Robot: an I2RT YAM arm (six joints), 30 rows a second.
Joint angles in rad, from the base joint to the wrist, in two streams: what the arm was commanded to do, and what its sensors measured. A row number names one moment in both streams.
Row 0, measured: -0.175, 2.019, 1.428, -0.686, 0.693, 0.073
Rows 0 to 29, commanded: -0.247, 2.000, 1.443, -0.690, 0.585, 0.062; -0.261, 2.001, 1.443, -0.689, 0.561, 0.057; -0.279, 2.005, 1.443, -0.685, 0.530, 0.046; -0.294, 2.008, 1.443, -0.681, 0.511, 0.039; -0.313, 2.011, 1.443, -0.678, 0.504, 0.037; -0.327, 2.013, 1.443, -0.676, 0.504, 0.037; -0.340, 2.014, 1.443, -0.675, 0.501, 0.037; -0.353, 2.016, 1.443, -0.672, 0.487, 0.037; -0.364, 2.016, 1.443, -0.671, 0.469, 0.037; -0.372, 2.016, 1.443, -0.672, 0.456, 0.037; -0.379, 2.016, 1.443, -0.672, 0.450, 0.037; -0.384, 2.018, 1.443, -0.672, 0.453, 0.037; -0.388, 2.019, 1.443, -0.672, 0.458, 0.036; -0.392, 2.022, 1.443, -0.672, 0.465, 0.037; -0.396, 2.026, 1.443, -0.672, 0.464, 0.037; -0.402, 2.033, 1.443, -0.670, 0.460, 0.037; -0.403, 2.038, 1.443, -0.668, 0.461, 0.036; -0.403, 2.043, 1.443, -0.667, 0.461, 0.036; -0.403, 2.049, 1.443, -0.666, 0.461, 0.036; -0.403, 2.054, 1.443, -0.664, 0.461, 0.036; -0.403, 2.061, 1.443, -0.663, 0.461, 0.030; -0.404, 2.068, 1.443, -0.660, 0.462, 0.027; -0.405, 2.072, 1.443, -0.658, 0.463, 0.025; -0.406, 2.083, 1.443, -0.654, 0.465, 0.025; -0.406, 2.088, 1.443, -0.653, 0.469, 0.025; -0.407, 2.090, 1.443, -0.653, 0.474, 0.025; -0.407, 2.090, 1.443, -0.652, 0.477, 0.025; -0.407, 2.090, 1.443, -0.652, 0.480, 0.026; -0.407, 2.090, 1.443, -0.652, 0.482, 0.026; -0.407, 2.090, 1.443, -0.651, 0.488, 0.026
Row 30, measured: -0.393, 2.078, 1.428, -0.657, 0.475, 0.030
